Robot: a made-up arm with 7 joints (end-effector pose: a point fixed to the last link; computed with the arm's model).
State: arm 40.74 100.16 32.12 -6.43 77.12 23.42 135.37
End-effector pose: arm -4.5 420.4 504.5 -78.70 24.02 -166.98
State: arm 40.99 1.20 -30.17 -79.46 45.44 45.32 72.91
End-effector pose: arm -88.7 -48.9 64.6 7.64 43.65 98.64
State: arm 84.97 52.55 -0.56 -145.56 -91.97 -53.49 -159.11
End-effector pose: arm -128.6 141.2 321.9 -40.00 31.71 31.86
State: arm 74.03 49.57 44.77 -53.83 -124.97 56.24 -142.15
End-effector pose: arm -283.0 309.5 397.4 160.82 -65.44 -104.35
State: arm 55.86 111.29 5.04 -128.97 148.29 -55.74 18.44
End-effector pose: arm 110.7 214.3 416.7 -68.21 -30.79 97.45
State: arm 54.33 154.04 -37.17 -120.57 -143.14 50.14 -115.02
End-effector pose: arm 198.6 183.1 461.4 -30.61 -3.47 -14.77
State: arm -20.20 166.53 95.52 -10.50 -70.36 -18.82 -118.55
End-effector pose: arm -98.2 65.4 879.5 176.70 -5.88 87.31
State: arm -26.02 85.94 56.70 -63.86 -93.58 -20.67 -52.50
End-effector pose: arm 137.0 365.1 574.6 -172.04 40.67 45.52
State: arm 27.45 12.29 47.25 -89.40 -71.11 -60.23 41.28
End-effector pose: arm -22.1 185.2 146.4 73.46 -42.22 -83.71
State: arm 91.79 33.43 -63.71 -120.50 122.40 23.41 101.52
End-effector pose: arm -264.8 -53.9 375.3 70.20 -19.44 -144.50
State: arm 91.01 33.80 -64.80 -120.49 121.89 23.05 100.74
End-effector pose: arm -264.8 -53.0 374.1 71.14 -18.61 -145.95
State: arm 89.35 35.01 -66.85 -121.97 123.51 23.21 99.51
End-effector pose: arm -260.8 -47.7 373.3 74.05 -18.47 -146.63
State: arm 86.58 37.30 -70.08 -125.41 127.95 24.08 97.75
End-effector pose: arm -251.4 -36.7 373.7 79.37 -19.62 -146.31
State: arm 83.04 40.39 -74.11 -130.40 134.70 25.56 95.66
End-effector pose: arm -237.6 -21.0 375.8 86.25 -22.57 -145.30
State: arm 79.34 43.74 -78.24 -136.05 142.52 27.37 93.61
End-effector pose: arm -221.6 -3.3 379.6 93.29 -27.16 -144.14
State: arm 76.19 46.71 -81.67 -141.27 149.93 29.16 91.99
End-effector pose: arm -206.4 12.8 384.0 99.13 -32.43 -143.14
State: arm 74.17 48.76 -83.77 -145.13 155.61 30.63 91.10
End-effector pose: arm -195.1 24.3 387.9 103.04 -37.00 -142.26
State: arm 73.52 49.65 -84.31 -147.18 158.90 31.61 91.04
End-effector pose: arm -189.3 29.8 390.4 104.83 -39.94 -141.30
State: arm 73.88 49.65 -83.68 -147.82 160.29 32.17 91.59
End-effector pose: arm -187.9 30.7 391.7 105.10 -41.39 -140.20
